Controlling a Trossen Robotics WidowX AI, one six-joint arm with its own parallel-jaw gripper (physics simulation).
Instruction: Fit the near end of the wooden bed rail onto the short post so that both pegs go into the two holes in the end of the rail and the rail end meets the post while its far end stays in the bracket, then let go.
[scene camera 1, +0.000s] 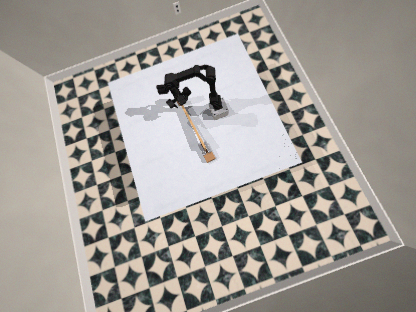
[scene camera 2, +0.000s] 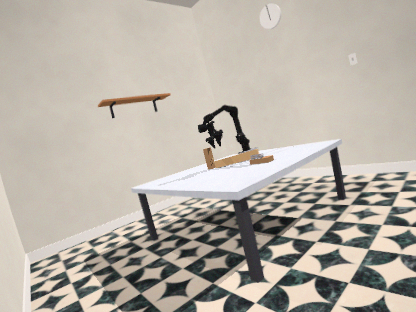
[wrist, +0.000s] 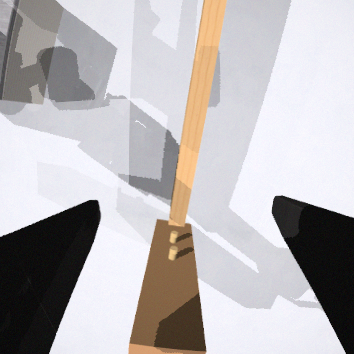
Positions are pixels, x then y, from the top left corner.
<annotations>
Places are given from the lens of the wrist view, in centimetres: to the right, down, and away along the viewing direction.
gripper (wrist: 187, 206): 0, 1, 10
wooden bed rail (wrist: 209, 30): 3, -13, 16
</annotations>
